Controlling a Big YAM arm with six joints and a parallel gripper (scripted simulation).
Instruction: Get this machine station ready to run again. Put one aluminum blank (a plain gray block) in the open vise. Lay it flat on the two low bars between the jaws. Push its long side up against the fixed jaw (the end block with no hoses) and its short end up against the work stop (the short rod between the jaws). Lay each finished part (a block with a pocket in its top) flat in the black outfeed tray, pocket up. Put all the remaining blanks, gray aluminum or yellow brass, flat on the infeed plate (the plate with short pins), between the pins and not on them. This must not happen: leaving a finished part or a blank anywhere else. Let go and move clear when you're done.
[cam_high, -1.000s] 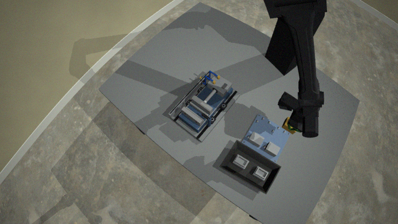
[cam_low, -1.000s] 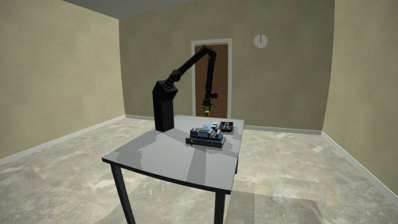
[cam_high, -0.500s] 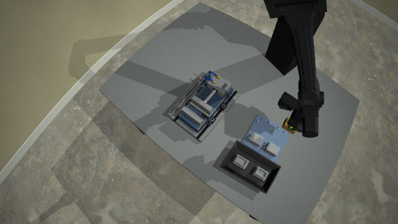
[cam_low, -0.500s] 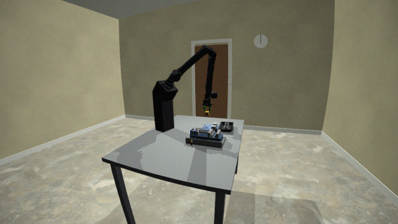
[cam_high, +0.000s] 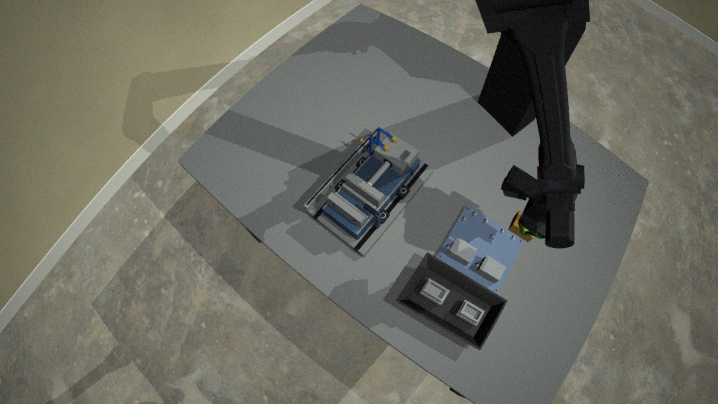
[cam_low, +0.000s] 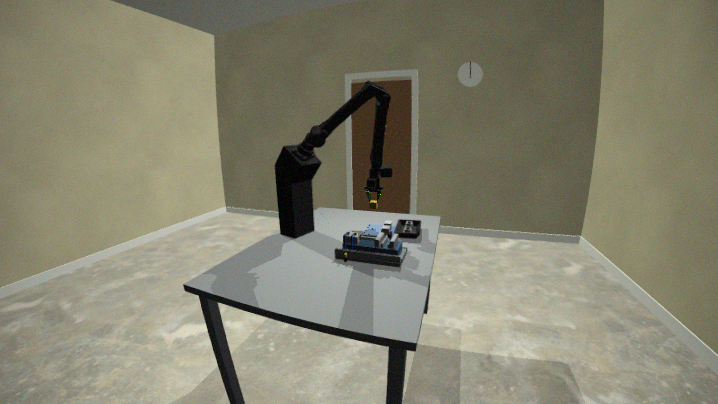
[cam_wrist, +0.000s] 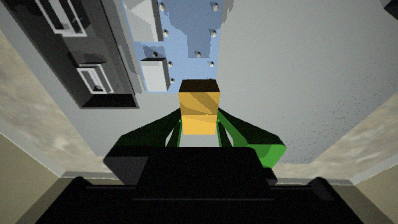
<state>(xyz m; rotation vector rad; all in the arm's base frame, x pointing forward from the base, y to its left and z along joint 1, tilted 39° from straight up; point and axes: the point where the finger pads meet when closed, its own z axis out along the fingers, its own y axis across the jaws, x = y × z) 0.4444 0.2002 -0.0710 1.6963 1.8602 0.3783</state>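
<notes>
Now: hand 50 mm short of the blue infeed plate, 50 mm to the left of it and 160 mm above it. From my hand the other things lie so: moving jaw 110 mm ahead, 370 mm to the right, 80 mm below; then white rod 60 mm ahead, 370 mm to the right, 80 mm below; then yellow brass blank 20 mm below.
</notes>
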